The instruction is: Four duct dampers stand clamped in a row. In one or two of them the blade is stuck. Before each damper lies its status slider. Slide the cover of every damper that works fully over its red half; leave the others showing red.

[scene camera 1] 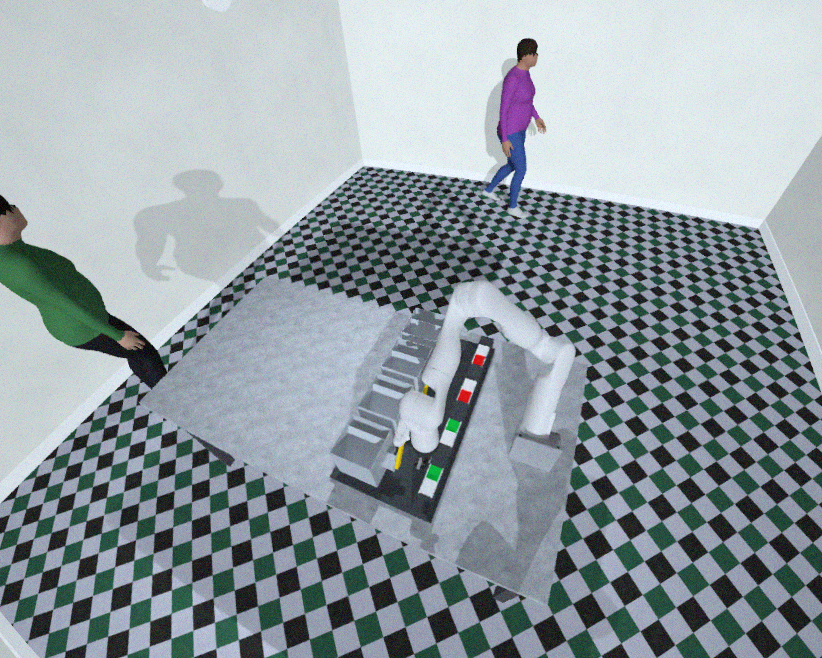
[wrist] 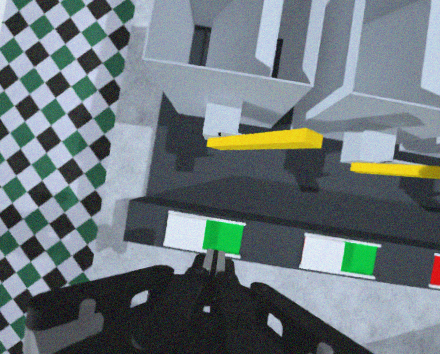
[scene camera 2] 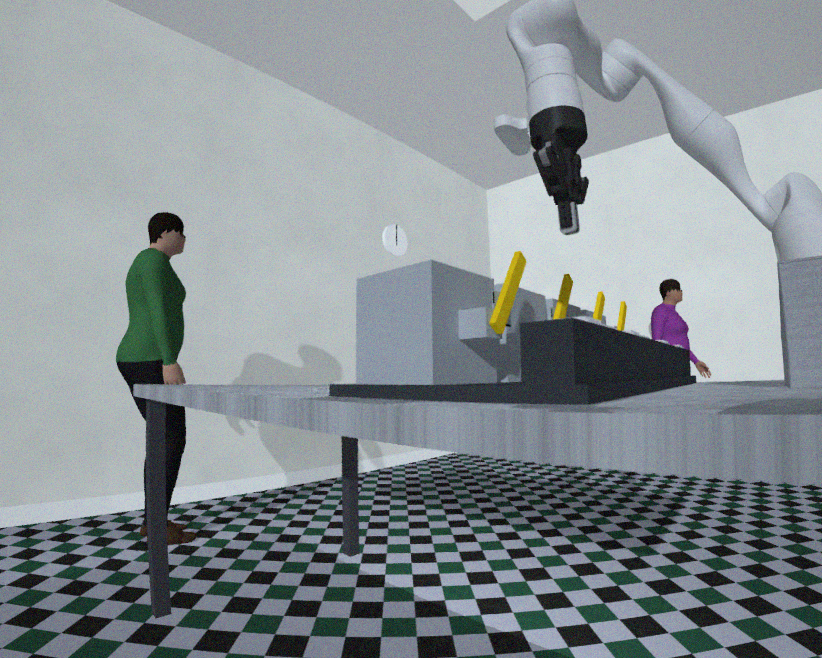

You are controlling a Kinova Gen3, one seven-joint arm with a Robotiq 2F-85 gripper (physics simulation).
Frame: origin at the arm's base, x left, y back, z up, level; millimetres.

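Seen in the pictures: gripper, fingertip midpoint: (scene camera 1: pixel 427 460) (wrist: pixel 214 262) (scene camera 2: pixel 570 233); arm's base, link origin: (scene camera 1: pixel 533 432).
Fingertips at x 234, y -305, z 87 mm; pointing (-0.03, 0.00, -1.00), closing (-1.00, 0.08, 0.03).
Note:
Pixels of each thing's middle, then the offset from my fingertips to it. "pt": a spot on its surface instead.
- nearest yellow lever, body centre: (wrist: pixel 251 142) (scene camera 2: pixel 509 290) (scene camera 1: pixel 400 449) dz -56, dx -27, dy -102 mm
- second lever, body centre: (wrist: pixel 425 172) (scene camera 2: pixel 562 306) dz -56, dx -211, dy -87 mm
- first slider's white cover, body centre: (wrist: pixel 185 231) (scene camera 1: pixel 428 487) dz -120, dx +41, dy +12 mm
- second cover, body centre: (wrist: pixel 322 253) (scene camera 1: pixel 448 437) dz -120, dx -143, dy +27 mm
- third slider, surface spot: (scene camera 1: pixel 464 396) pt dz -124, dx -326, dy +41 mm
- fourth slider, surface spot: (scene camera 1: pixel 478 359) pt dz -124, dx -514, dy +54 mm
- raised black rail, surface spot: (scene camera 2: pixel 630 353) pt dz -152, dx -75, dy +50 mm
Four grey dampers stand in a row, the nearest damper (scene camera 1: pixel 361 452) (scene camera 2: pixel 394 329) (wrist: pixel 225 82) at the near end. The nearest yellow lever (scene camera 2: pixel 508 292) (wrist: pixel 265 141) and the second lever (scene camera 2: pixel 563 296) (wrist: pixel 395 170) are tilted. The first slider's white cover (scene camera 1: pixel 426 487) (wrist: pixel 184 231) lies beside its green half (scene camera 1: pixel 434 473) (wrist: pixel 225 237), with no red showing. The second cover (scene camera 1: pixel 448 437) (wrist: pixel 322 254) leaves green and a very thin red line at its edge. The third slider (scene camera 1: pixel 464 396) and fourth slider (scene camera 1: pixel 478 359) show red. My gripper (scene camera 2: pixel 569 231) (wrist: pixel 214 262) is shut and empty, raised above the first slider.
The sliders sit on a raised black rail (scene camera 2: pixel 630 353) (wrist: pixel 272 242) in front of the dampers, on the grey table (scene camera 1: pixel 274 384) (scene camera 2: pixel 239 401). The farther levers (scene camera 2: pixel 599 306) rise behind the rail. A person in green (scene camera 1: pixel 58 295) (scene camera 2: pixel 154 308) and one in purple (scene camera 1: pixel 517 102) (scene camera 2: pixel 668 323) stand beyond the table.

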